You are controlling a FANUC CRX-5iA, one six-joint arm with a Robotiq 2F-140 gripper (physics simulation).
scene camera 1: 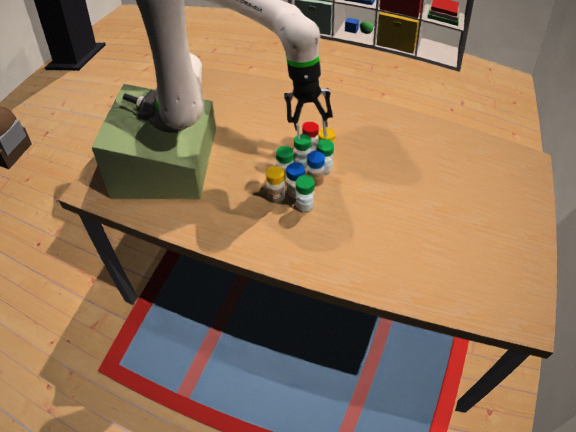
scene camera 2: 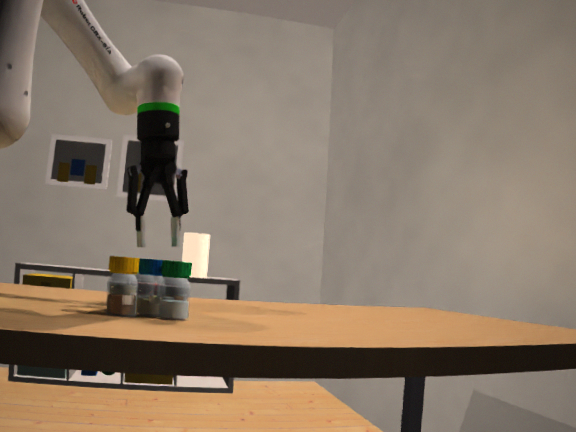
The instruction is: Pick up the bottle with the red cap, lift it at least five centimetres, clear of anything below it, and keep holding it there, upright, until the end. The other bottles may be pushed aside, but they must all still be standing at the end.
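The bottle with the red cap stands at the back of a tight group of bottles in scene camera 1; its lower part is hidden by a green-capped bottle. A yellow-capped bottle stands close to its right. The red cap does not show in scene camera 2, where a yellow-capped, a blue-capped and a green-capped bottle stand in front. My gripper is open and empty, pointing straight down. In scene camera 2 its fingertips are above the caps; in scene camera 1 they appear either side of the red cap.
Nearer the front in scene camera 1 stand other upright bottles: green-capped, blue-capped and yellow-capped. The green robot base block is at the left of the wooden table.
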